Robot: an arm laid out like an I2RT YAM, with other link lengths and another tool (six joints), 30 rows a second.
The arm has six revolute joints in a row. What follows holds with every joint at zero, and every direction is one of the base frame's.
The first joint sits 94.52 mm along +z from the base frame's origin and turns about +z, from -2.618 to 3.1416 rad.
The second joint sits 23.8 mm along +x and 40.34 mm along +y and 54.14 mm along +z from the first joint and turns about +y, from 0 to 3.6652 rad.
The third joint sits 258.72 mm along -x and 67.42 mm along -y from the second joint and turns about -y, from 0 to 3.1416 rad.
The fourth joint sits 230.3 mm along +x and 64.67 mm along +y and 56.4 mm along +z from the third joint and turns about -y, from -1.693 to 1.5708 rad.
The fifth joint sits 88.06 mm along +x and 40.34 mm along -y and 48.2 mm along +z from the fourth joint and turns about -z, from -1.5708 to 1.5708 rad.
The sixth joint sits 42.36 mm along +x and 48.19 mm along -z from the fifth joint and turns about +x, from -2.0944 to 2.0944 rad.
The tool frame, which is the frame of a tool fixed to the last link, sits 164 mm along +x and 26 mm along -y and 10 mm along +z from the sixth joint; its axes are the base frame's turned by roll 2.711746, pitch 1.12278 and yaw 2.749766 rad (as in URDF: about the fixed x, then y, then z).
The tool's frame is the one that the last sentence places.
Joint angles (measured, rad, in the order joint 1, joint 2, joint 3, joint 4, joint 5, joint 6), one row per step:
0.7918, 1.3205, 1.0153, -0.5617, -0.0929, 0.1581
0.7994, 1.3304, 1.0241, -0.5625, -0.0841, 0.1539
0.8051, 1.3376, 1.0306, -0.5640, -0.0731, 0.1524
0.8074, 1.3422, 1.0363, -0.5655, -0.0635, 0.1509
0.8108, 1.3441, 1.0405, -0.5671, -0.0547, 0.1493
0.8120, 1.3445, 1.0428, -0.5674, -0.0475, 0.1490
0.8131, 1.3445, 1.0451, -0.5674, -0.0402, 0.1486
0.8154, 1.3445, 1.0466, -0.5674, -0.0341, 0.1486
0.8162, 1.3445, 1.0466, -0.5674, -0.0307, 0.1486
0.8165, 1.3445, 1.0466, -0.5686, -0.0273, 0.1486
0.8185, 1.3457, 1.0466, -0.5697, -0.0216, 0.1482
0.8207, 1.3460, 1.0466, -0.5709, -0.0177, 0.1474
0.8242, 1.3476, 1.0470, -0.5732, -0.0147, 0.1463
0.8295, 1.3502, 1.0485, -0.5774, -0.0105, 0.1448
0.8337, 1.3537, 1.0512, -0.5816, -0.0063, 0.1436
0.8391, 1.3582, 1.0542, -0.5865, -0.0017, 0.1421
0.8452, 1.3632, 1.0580, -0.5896, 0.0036, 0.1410
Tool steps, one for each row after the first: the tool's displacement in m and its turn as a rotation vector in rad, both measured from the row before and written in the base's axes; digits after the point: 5 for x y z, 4 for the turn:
0.00067, 0.00238, 0.00013, -0.0077, -0.0057, 0.0051
0.00095, 0.00095, -0.00004, -0.0080, -0.0053, -0.0003
0.00152, 0.00003, 0.00058, -0.0060, -0.0058, -0.0027
0.00081, 0.00017, 0.00092, -0.0048, -0.0062, -0.0010
0.00104, -0.00038, 0.00088, -0.0028, -0.0052, -0.0032
0.00111, -0.00038, 0.00110, -0.0023, -0.0058, -0.0033
0.00048, 0.00000, 0.00074, -0.0021, -0.0044, -0.0017
0.00026, -0.00028, 0.00005, -0.0018, -0.0019, -0.0014
0.00022, -0.00062, -0.00018, -0.0026, -0.0011, -0.0019
0.00011, -0.00044, -0.00056, -0.0048, -0.0018, -0.0014
-0.00022, -0.00013, -0.00026, -0.0035, -0.0015, 0.0003
-0.00079, 0.00029, -0.00080, -0.0046, 0.0002, 0.0024
-0.00121, 0.00053, -0.00103, -0.0067, 0.0005, 0.0038
-0.00071, 0.00042, -0.00085, -0.0064, 0.0004, 0.0025
-0.00103, 0.00065, -0.00121, -0.0078, 0.0009, 0.0037
-0.00073, 0.00118, -0.00070, -0.0064, -0.0007, 0.0036

